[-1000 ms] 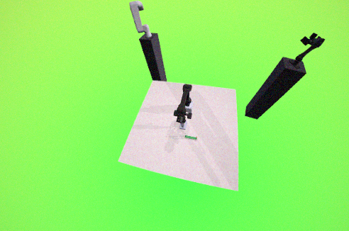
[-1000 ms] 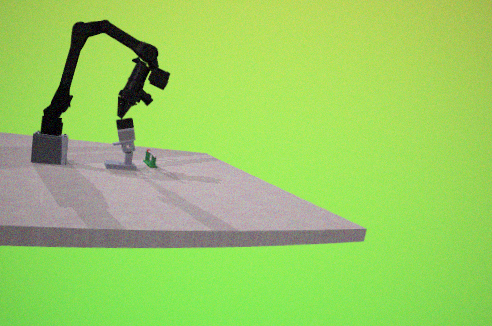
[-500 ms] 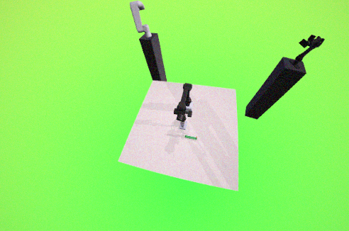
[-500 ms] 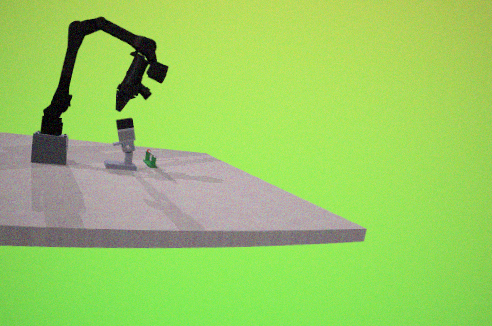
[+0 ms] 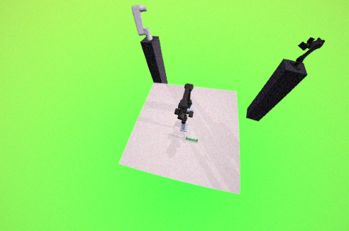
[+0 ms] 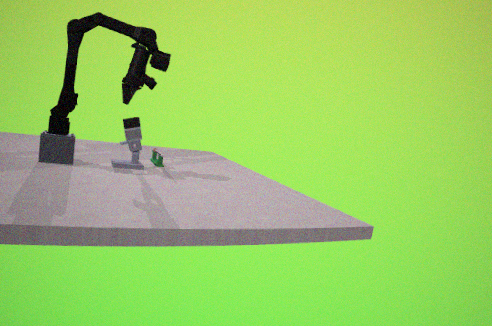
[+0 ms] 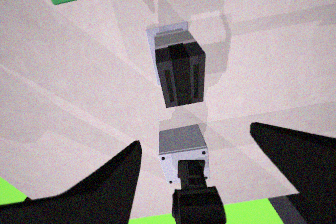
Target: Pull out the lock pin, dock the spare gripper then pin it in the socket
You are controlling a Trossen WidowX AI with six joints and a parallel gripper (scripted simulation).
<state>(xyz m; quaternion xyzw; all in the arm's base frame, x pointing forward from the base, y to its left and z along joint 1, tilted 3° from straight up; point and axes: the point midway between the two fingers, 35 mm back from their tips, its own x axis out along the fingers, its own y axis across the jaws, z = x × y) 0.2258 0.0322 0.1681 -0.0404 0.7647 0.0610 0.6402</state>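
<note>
Right now my gripper tip is 150 mm short of the green rest, 140 mm to the right of it and 200 mm above it. Round my gripper tip: spare gripper 40 mm ahead, 10 mm to the left, 100 mm below; then grey mount 40 mm ahead, 10 mm to the left, 180 mm below.
</note>
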